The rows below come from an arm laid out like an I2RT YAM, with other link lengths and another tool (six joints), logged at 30 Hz.
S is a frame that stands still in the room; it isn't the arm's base.
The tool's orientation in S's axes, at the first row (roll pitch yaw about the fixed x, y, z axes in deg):
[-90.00 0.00 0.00]
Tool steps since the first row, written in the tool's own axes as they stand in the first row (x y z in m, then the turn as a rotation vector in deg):
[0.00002 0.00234 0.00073 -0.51 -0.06 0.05]
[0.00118 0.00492 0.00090 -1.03 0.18 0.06]
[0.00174 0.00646 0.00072 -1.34 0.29 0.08]
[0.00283 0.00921 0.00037 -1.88 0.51 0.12]
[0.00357 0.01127 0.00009 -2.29 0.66 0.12]
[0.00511 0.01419 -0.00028 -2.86 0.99 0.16]
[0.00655 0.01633 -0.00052 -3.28 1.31 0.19]
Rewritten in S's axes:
[0.00002 0.00073 -0.00234 -0.51 0.05 0.06]
[0.00118 0.00090 -0.00492 -1.03 0.06 -0.18]
[0.00174 0.00072 -0.00646 -1.34 0.08 -0.29]
[0.00283 0.00037 -0.00921 -1.88 0.12 -0.51]
[0.00357 0.00009 -0.01127 -2.29 0.12 -0.66]
[0.00511 -0.00028 -0.01419 -2.86 0.16 -0.99]
[0.00655 -0.00052 -0.01633 -3.28 0.19 -1.31]

